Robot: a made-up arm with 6 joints. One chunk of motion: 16 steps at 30 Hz.
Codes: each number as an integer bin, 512 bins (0 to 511) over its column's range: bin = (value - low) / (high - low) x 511, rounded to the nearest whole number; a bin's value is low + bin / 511 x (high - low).
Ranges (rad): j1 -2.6..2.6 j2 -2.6..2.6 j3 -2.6..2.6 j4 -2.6..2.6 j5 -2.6..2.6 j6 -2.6..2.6
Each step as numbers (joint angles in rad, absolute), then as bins.
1 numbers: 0.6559 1.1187 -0.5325 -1.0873 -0.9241 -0.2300
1 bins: 320 365 203 149 165 233
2 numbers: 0.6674 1.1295 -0.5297 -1.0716 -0.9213 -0.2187
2 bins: 321 366 203 150 165 234
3 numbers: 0.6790 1.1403 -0.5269 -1.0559 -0.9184 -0.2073
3 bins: 322 368 204 152 165 235
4 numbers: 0.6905 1.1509 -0.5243 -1.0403 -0.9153 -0.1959
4 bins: 323 369 204 153 166 236
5 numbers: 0.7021 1.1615 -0.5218 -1.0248 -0.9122 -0.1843
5 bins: 324 370 204 155 166 237
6 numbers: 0.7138 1.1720 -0.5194 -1.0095 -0.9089 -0.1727
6 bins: 326 371 204 156 166 239
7 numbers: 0.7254 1.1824 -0.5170 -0.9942 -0.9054 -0.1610
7 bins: 327 372 205 158 167 240
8 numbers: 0.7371 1.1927 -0.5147 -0.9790 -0.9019 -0.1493
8 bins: 328 373 205 159 167 241
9 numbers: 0.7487 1.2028 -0.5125 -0.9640 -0.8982 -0.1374
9 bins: 329 374 205 161 167 242
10 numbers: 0.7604 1.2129 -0.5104 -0.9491 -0.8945 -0.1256
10 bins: 330 375 205 162 168 243
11 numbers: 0.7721 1.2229 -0.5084 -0.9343 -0.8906 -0.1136
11 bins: 331 376 206 164 168 244
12 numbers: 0.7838 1.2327 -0.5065 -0.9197 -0.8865 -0.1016
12 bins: 333 377 206 165 168 246
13 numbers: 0.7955 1.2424 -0.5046 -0.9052 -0.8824 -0.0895
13 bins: 334 378 206 167 169 247
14 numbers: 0.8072 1.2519 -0.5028 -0.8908 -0.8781 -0.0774
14 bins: 335 379 206 168 169 248
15 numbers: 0.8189 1.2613 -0.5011 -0.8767 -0.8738 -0.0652
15 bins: 336 379 206 169 170 249
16 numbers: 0.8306 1.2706 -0.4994 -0.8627 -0.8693 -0.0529
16 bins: 337 380 206 171 170 250
